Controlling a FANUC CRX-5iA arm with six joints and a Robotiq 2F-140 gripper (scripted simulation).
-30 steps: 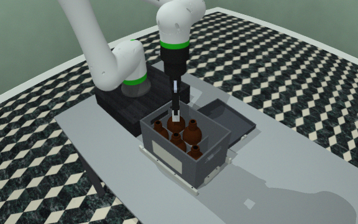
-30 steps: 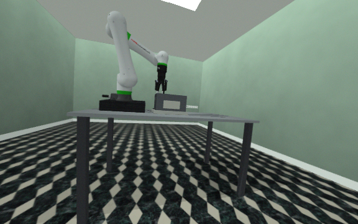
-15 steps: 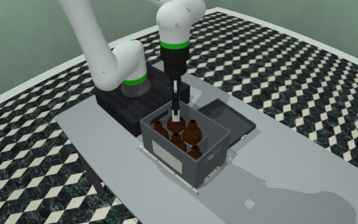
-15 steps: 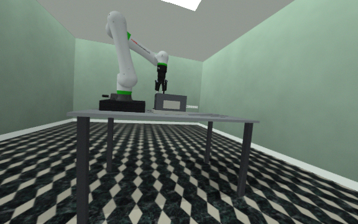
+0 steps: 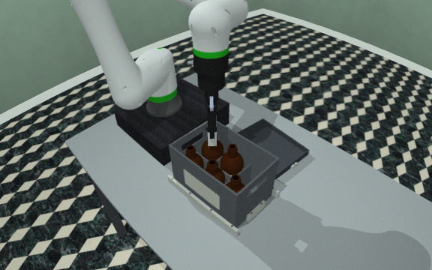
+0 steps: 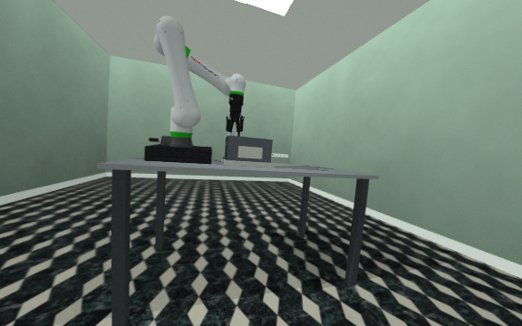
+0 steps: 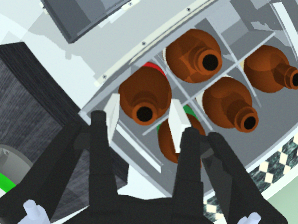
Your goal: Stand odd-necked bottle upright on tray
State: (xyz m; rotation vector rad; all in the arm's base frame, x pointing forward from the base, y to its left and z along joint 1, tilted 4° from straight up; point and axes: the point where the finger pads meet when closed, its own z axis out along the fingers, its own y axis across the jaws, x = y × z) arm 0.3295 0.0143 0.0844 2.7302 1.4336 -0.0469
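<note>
The glass bottle lies 9 cm below my hand. The rest, counted from my hand: brown bottle (10 cm ahead, 7 cm to the right, 9 cm below); crate (10 cm ahead, 3 cm to the right, 9 cm below); dark grey tray (4 cm ahead, 23 cm to the left, 16 cm below).
</note>
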